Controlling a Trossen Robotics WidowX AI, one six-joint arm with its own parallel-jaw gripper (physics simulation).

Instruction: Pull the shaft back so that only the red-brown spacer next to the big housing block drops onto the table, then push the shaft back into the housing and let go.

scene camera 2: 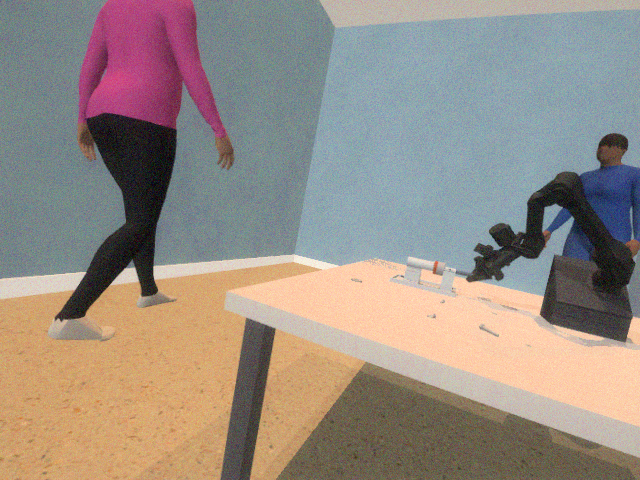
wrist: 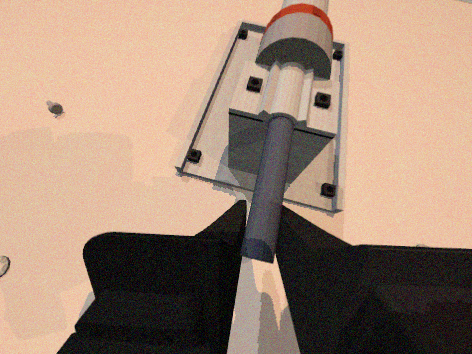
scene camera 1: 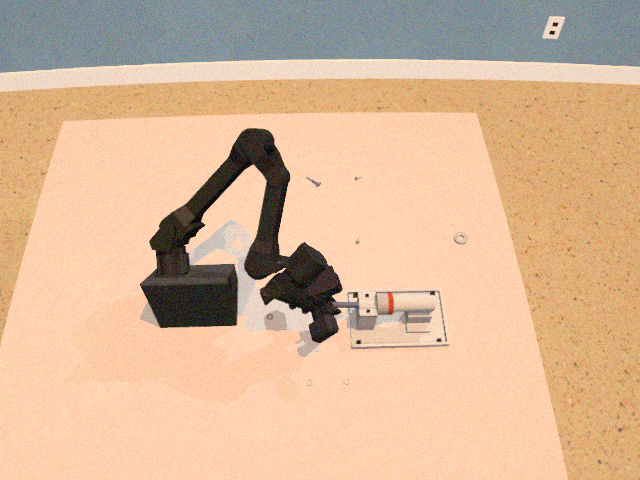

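Pixels of known places: gripper, fingertip midpoint: [scene camera 2: 466, 281] [wrist: 257, 207] [scene camera 1: 339, 309]; arm's base at its link origin: [scene camera 2: 605, 284] [scene camera 1: 172, 273].
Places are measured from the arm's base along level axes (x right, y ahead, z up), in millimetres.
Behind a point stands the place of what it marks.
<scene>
The dark blue-grey shaft [scene camera 1: 347, 304] @[x 51, y 389, z -58 mm] [scene camera 2: 463, 272] @[x 42, y 390, z -61 mm] [wrist: 274, 165] @[x 48, y 386, z -57 mm] sticks out of the white bearing block [scene camera 1: 367, 305] [scene camera 2: 448, 279] @[x 18, y 433, z -95 mm] [wrist: 245, 100]. My gripper [scene camera 1: 334, 308] @[x 48, y 372, z -89 mm] [scene camera 2: 471, 275] @[x 48, y 372, z -89 mm] [wrist: 257, 207] @[x 48, y 372, z -89 mm] is shut on the shaft near its free end, which shows between the fingers in the wrist view. The red-brown spacer [scene camera 1: 390, 303] @[x 58, y 485, z -45 mm] [scene camera 2: 435, 267] @[x 24, y 485, z -63 mm] [wrist: 303, 11] @[x 45, y 482, z -42 mm] sits in line against the big white housing [scene camera 1: 416, 302] [scene camera 2: 419, 263]. A light grey spacer section [scene camera 1: 382, 303] [scene camera 2: 442, 268] @[x 24, y 461, z -61 mm] [wrist: 299, 30] @[x 45, y 462, z -42 mm] lies between it and the bearing block. The shaft inside the spacers is hidden.
The assembly stands on a white base plate [scene camera 1: 387, 339] [wrist: 216, 117]. A flat washer [scene camera 1: 460, 238] @[x -176, y 702, z -140 mm] [scene camera 2: 356, 280] @[x -201, y 703, z -141 mm], a long screw [scene camera 1: 313, 181] @[x -375, y 323, z -139 mm] [scene camera 2: 489, 330] @[x -383, y 323, z -139 mm] and small loose parts lie on the table [scene camera 1: 439, 413] @[x 285, y 587, z -145 mm] [scene camera 2: 330, 304] @[x -530, y 657, z -145 mm]. Two people stand beyond the table.
</scene>
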